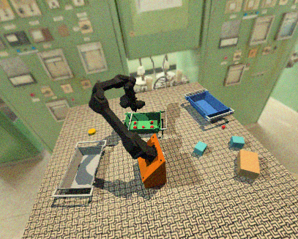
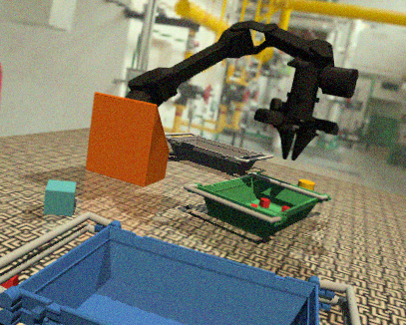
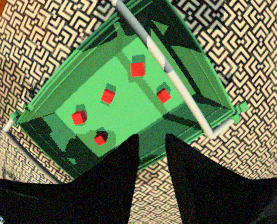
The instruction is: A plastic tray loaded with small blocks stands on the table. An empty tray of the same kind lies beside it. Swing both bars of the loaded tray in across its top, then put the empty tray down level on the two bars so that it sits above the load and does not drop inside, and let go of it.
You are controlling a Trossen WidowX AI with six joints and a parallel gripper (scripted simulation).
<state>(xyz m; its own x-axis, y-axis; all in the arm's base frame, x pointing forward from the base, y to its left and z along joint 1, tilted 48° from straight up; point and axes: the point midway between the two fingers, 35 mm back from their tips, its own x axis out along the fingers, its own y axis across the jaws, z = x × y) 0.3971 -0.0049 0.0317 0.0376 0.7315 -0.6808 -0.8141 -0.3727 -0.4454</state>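
The dark grey tray is 36 cm to the left of my gripper tip, 27 cm behind it and 9 cm below it. Round my gripper tip: orange box: 53 cm behind, 48 cm to the right, 10 cm below; yellow piece: 34 cm to the left, 12 cm below, 5 cm ahead.
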